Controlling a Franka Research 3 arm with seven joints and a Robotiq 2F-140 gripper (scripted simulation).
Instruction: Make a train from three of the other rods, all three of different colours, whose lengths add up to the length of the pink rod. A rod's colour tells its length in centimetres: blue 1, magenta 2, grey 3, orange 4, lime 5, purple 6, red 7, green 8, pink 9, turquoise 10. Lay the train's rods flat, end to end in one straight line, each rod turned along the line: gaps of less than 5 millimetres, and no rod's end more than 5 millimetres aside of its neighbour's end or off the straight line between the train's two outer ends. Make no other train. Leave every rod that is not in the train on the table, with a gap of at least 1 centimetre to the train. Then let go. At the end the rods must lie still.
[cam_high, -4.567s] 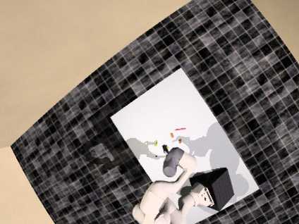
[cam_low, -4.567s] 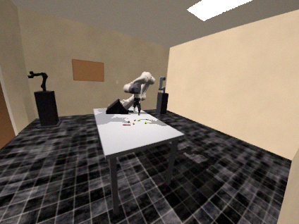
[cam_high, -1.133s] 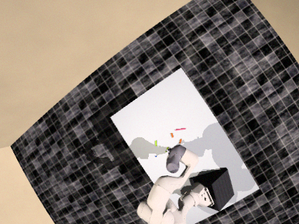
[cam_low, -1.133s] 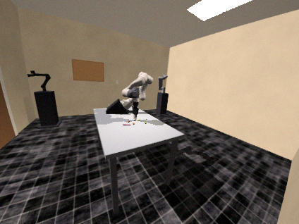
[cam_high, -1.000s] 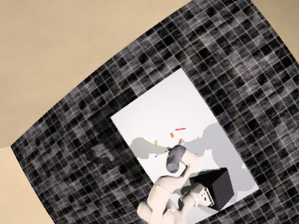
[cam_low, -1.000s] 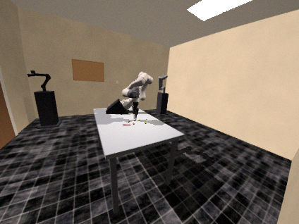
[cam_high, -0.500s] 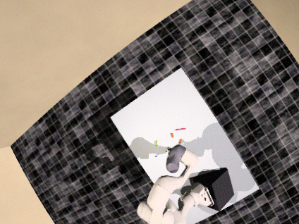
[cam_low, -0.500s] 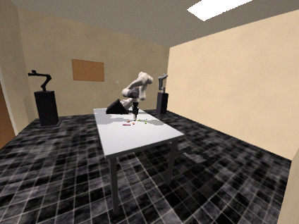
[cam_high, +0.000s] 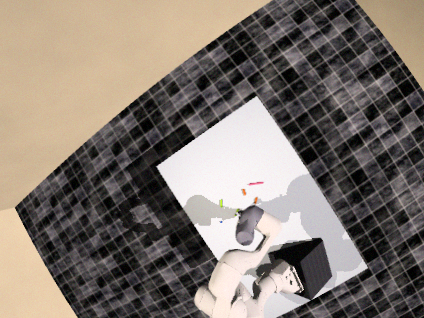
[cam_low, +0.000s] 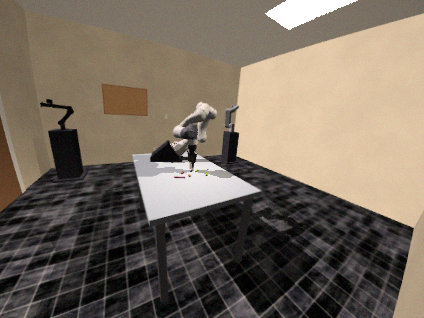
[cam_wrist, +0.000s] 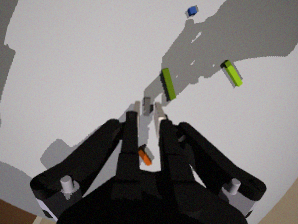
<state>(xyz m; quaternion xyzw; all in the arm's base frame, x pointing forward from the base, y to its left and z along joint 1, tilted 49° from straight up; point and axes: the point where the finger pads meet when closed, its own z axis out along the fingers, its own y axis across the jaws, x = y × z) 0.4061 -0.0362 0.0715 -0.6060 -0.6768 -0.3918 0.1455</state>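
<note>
Now: hand 50 mm above the grey rod. Round my hand: blue rod (170 mm to the left, 50 mm below, 20 mm ahead); pink rod (150 mm to the right, 120 mm ahead, 50 mm below).
</note>
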